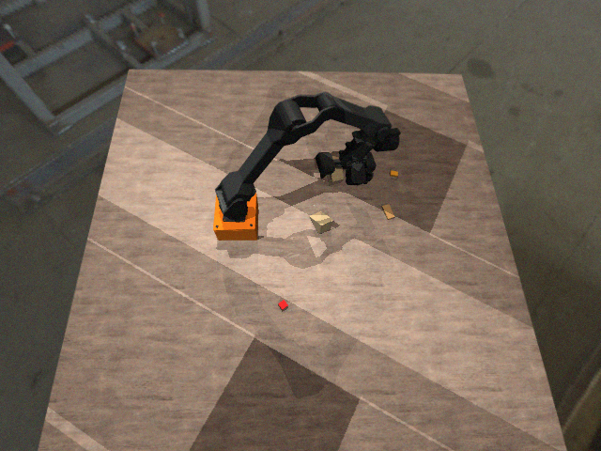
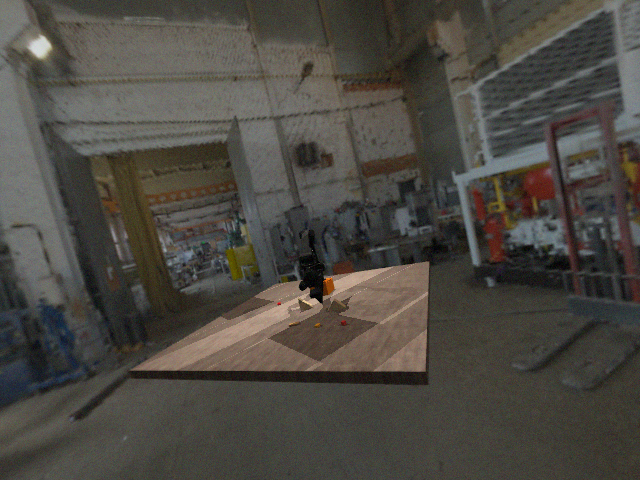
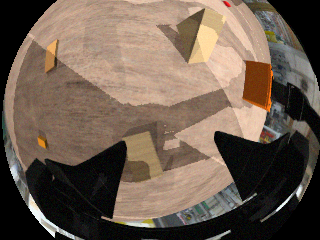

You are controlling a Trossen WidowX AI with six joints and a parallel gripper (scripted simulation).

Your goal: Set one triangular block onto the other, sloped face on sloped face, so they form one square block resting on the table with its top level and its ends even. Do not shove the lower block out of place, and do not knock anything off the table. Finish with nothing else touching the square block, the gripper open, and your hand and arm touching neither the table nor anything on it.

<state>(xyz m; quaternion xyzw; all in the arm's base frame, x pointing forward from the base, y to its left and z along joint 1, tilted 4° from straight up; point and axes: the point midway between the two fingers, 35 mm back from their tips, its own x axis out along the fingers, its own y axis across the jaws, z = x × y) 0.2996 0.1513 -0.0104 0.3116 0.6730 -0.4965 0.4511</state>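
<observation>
Right now the tan triangular block is 7 cm to the left of my gripper tip and 4 cm below it. From my gripper tip the other things lie so: orange cube (21 cm ahead, 6 cm to the left, 6 cm below); then tan slab (18 cm ahead, 8 cm to the right, 6 cm below).
</observation>
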